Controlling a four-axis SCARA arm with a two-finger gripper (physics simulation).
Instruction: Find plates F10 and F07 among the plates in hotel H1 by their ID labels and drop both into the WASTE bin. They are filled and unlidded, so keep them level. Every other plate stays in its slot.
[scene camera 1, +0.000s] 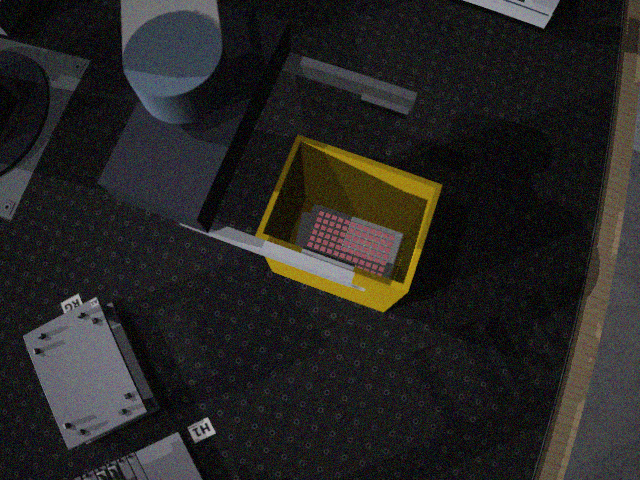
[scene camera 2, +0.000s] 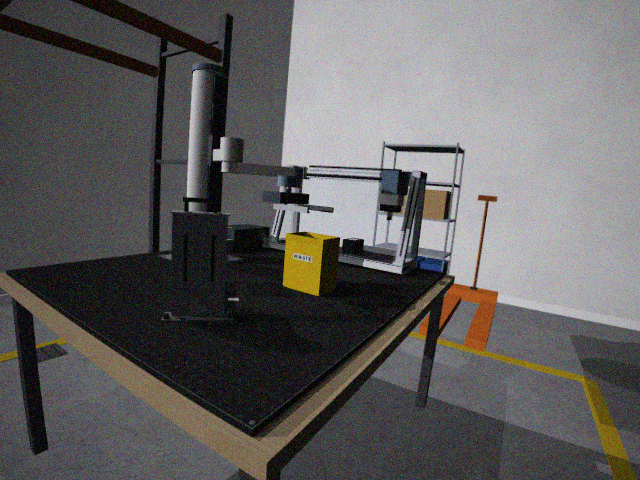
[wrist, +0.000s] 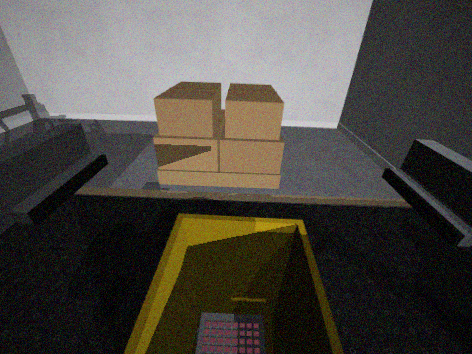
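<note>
The yellow WASTE bin stands upright on the dark table. Inside it lies a plate with pink-filled wells, face up near the floor of the bin. A grey edge sticks out at its left in scene camera 1; whether this is a second plate beneath I cannot tell. My gripper is open and empty above the bin, its fingers wide apart. Hotel H1 shows partly at the bottom of scene camera 1, by its H1 label. No plate ID labels are readable.
A grey-topped rack stands beside the RG label, left of the bin. A dark upright block stands before the arm column. A gantry frame stands behind the bin. Cardboard boxes stand beyond the table edge.
</note>
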